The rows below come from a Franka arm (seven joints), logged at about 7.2 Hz.
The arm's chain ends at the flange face. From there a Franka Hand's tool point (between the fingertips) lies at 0.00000 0.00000 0.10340 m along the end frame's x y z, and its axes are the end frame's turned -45 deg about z.
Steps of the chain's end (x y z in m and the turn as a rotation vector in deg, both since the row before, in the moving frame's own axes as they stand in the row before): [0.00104, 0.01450, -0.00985, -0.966, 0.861, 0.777]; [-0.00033, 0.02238, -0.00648, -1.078, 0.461, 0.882]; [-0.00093, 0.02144, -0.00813, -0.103, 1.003, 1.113]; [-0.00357, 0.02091, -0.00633, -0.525, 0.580, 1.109]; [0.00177, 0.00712, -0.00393, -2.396, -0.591, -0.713]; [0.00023, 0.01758, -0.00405, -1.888, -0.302, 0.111]
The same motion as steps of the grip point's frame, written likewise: [-0.00967, 0.01332, -0.00988, -1.292, -0.074, 0.777]; [-0.01686, 0.01755, -0.00650, -1.088, -0.436, 0.882]; [-0.01468, 0.01593, -0.00815, -0.782, 0.636, 1.113]; [-0.01725, 0.01367, -0.00634, -0.781, 0.039, 1.109]; [-0.00758, 0.00861, -0.00403, -1.276, -2.112, -0.713]; [-0.01506, 0.01461, -0.00411, -1.121, -1.549, 0.111]
